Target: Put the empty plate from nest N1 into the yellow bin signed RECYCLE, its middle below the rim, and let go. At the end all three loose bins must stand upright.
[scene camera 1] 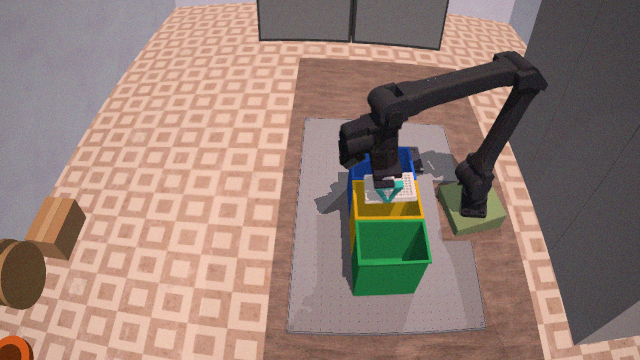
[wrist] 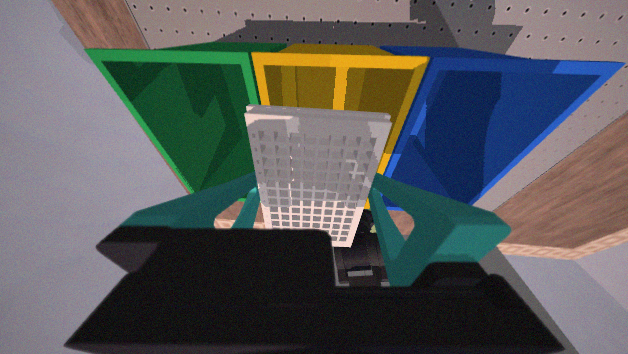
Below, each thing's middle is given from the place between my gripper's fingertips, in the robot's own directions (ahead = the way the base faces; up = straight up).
Scene:
Right now the yellow bin point(scene camera 1: 412, 209) is 1 cm behind my hand, 2 cm to the right of it and 14 cm below it. Also, from my hand: blue bin point(scene camera 1: 357, 172): 2 cm ahead, 15 cm to the right, 14 cm below; white gridded plate point(scene camera 1: 408, 193): 1 cm behind, 1 cm above; green bin point(scene camera 1: 389, 257): 5 cm behind, 11 cm to the left, 14 cm below.

